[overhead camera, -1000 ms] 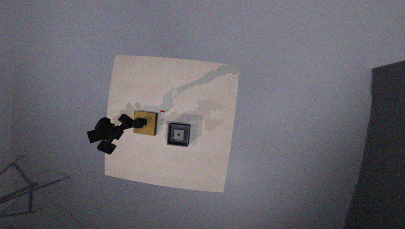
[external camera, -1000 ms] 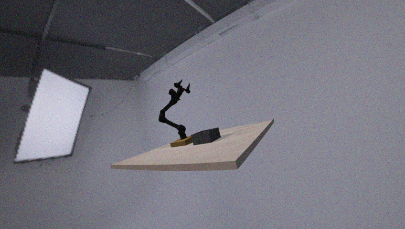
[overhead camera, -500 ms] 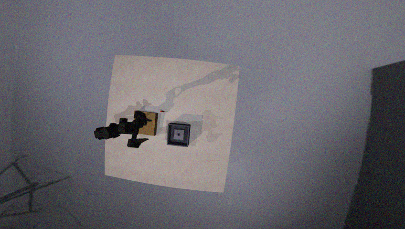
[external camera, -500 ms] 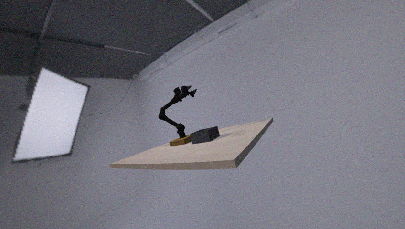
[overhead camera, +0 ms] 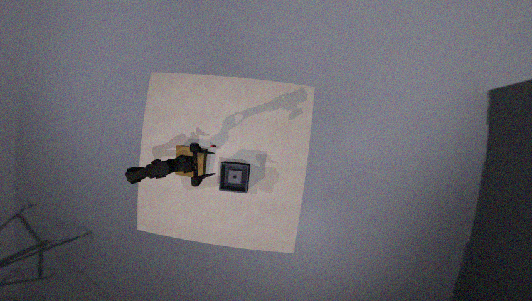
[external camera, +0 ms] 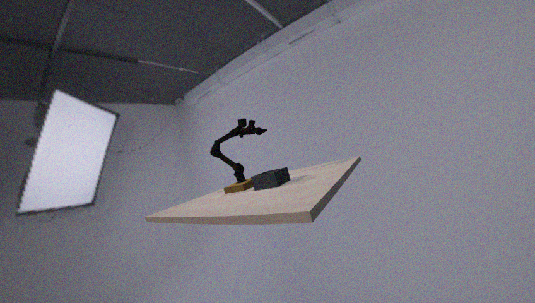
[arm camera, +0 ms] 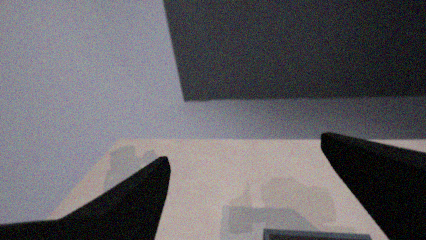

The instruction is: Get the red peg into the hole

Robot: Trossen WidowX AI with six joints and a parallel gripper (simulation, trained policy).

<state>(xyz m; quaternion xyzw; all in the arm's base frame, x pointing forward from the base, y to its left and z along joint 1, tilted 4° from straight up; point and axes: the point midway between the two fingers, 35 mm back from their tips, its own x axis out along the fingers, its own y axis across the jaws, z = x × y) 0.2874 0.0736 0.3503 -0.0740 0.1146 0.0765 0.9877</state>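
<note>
My gripper tip is 15 cm past the red peg, 6 cm to the right of it and 37 cm above it. Also, from my gripper tip: plate (3 cm ahead, 13 cm to the right, 36 cm below); dark grey box (3 cm ahead, 13 cm to the right, 38 cm below).
</note>
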